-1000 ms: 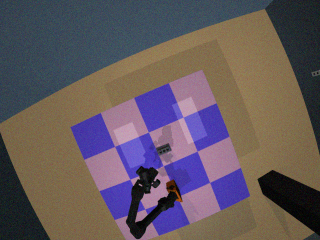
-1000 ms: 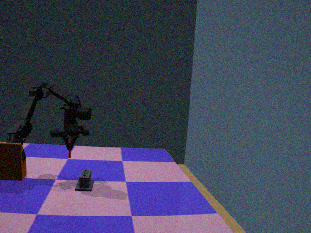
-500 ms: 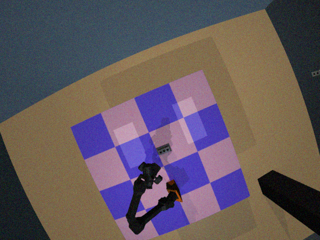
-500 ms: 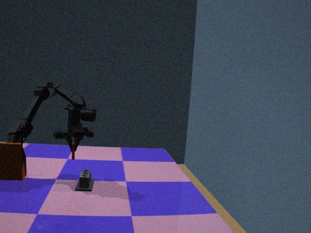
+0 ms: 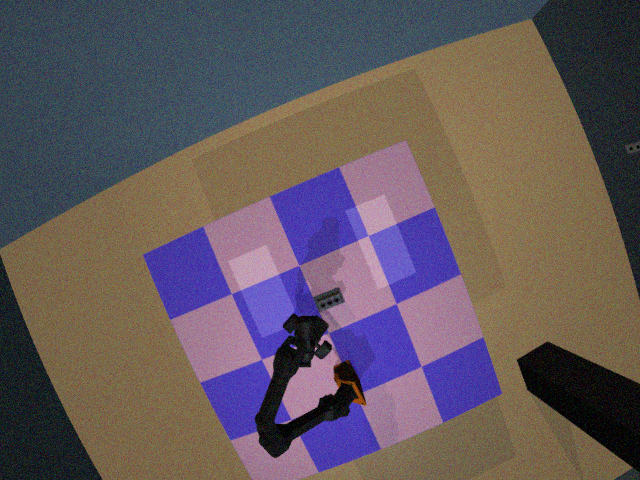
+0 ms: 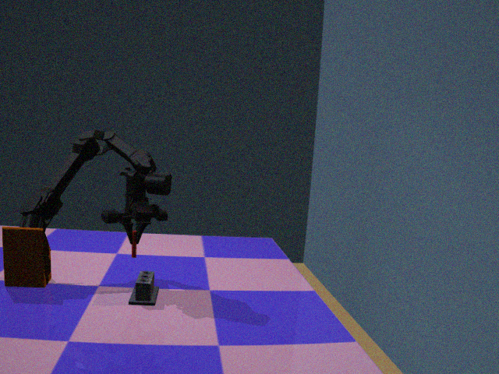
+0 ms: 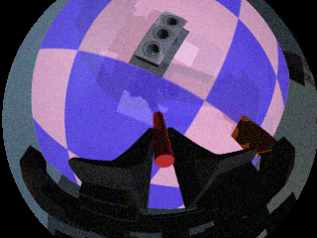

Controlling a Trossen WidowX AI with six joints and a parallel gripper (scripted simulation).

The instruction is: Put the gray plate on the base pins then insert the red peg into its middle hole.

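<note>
Right now the gray plate is 40 mm ahead of my gripper tip, 110 mm to the right of it and 70 mm below it. The rest, counted from my gripper tip: gray base: 40 mm ahead, 110 mm to the right, 110 mm below; then red peg: right at my gripper tip.
</note>
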